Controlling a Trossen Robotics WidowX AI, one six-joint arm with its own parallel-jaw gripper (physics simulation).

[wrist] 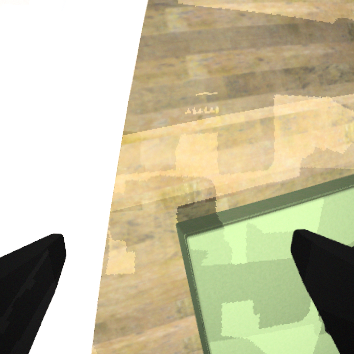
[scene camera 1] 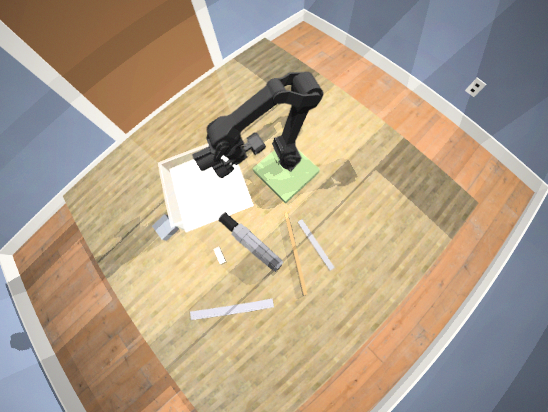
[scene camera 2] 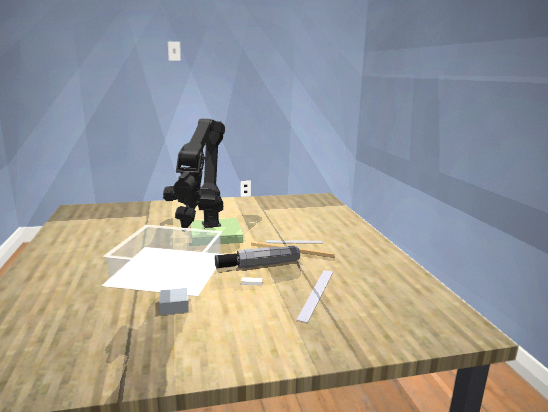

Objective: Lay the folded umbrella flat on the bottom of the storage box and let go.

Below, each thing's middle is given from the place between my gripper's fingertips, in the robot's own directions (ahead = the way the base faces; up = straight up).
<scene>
The storage box point(scene camera 2: 154, 258) is 17 cm ahead of my hand, 8 cm to the right of it and 4 cm below it.
</scene>
